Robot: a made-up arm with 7 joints. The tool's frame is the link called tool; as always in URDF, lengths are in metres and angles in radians.
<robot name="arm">
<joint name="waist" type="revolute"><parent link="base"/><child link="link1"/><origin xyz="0 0 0" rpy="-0.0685 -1.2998 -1.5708"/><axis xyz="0 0 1"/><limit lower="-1.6" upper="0.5" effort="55" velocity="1.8"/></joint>
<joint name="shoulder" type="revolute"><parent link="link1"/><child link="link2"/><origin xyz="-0.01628 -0.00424 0.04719" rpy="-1.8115 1.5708 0"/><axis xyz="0 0 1"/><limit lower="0" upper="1.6" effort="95" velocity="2.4"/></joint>
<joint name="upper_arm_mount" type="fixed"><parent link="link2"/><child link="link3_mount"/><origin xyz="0.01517 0.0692 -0.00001" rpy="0 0 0"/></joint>
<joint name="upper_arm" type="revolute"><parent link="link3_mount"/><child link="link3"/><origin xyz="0.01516 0.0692 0" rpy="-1.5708 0 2.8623"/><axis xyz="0 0 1"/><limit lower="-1.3" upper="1.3" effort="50" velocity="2.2"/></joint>
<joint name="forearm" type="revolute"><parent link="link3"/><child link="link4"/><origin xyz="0 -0.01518 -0.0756" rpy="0 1.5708 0"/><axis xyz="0 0 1"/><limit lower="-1.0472" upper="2.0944" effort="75" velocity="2.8"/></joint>
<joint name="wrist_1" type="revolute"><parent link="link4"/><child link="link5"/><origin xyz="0.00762 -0.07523 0.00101" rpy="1.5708 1.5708 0"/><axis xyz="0 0 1"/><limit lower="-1.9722" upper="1.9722" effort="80" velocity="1.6"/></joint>
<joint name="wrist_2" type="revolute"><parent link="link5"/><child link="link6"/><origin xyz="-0.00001 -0.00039 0.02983" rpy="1.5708 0 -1.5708"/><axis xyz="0 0 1"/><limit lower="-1.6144" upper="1.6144" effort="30" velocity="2.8"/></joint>
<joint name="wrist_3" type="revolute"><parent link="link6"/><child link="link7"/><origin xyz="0.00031 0.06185 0.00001" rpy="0 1.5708 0"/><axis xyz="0 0 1"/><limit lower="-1.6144" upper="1.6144" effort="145" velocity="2"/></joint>
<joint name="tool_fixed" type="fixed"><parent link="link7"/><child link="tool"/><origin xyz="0 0 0" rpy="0 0 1.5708"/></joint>
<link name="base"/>
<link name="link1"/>
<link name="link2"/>
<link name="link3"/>
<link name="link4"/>
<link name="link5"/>
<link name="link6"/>
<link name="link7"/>
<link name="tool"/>
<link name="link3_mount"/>
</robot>
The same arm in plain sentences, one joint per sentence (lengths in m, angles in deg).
The arm has seven revolute joints in a row. What follows holds with every joint at zero, and every direction is one of the base frame's.
Joint 1 sits at the same point as the base frame's origin and rotates about the direction (0.068403, 0.961235, 0.26711), from -91.67 to 28.65 deg.
Joint 2 sits 0.001 m along -x and 0.05 m along +y and 0.003 m along -z from joint 1 and rotates about the direction (0.968889, -0.0002, -0.247497), from 0 to 91.67 deg.
Joint 3 sits 0.035 m along -x and 0.009 m along +y and 0.137 m along -z from joint 2 and rotates about the direction (0.247497, 0, 0.968889), from -74.48 to 74.48 deg.
Joint 4 sits 0.004 m along -x and 0.077 m along -z from joint 3 and rotates about the direction (0.0002, 1, 0), from -60 to 120 deg.
Joint 5 sits 0.071 m along +x and 0.001 m along +y and 0.026 m along -z from joint 4 and rotates about the direction (0.968889, -0.0002, -0.247497), from -113 to 113 deg.
Joint 6 sits 0.029 m along +x and 0.007 m along -z from joint 5 and rotates about the direction (0.0002, 1, 0), from -92.5 to 92.5 deg.
Joint 7 sits 0.06 m along +x and 0.015 m along -z from joint 6 and rotates about the direction (0.247497, 0, 0.968889), from -92.5 to 92.5 deg.
The tool frame, which is the frame that the pose is given for, sits at the same point as joint 7; its axes are the base frame's turned by roll 0, pitch 14.33 and yaw -0.01 deg (as in URDF: about the fixed x, then y, then z).

